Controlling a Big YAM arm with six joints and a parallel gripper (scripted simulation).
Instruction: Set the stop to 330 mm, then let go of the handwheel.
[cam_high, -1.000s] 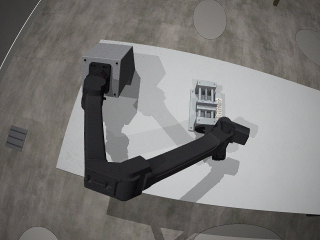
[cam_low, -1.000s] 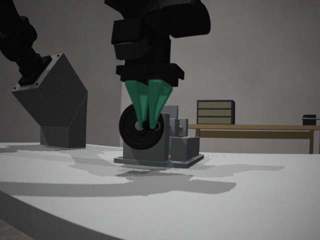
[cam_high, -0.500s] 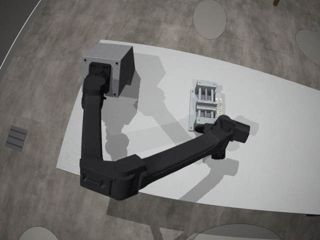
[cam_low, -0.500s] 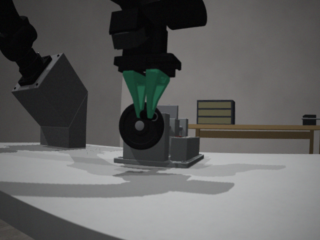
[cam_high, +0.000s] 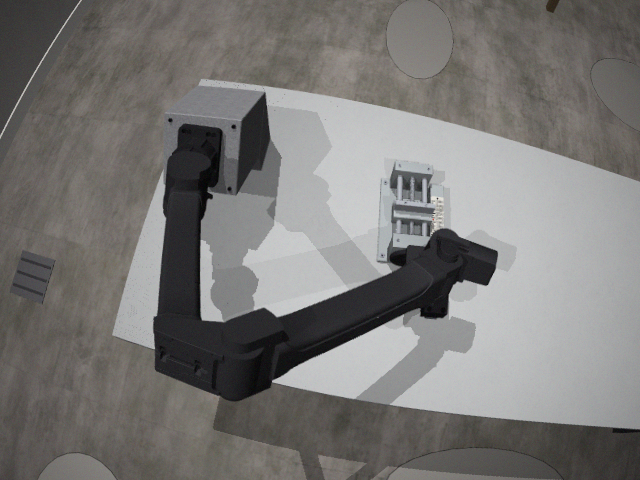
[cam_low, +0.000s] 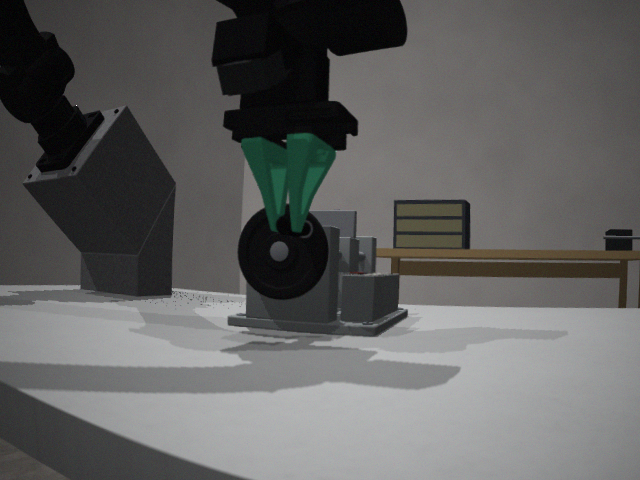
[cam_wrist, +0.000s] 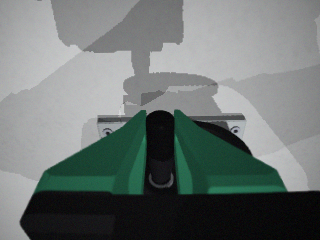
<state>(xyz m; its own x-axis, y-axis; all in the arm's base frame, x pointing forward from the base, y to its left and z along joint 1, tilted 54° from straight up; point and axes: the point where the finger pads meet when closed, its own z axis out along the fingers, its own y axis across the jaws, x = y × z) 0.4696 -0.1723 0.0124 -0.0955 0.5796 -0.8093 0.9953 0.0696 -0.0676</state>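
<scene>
Now: the black crank handle 20 mm to the left of my hand. Also, from my hand: grey stop (150 mm to the left, 30 mm behind, 10 mm below); black handwheel (30 mm to the left, 10 mm below, 10 mm behind).
</scene>
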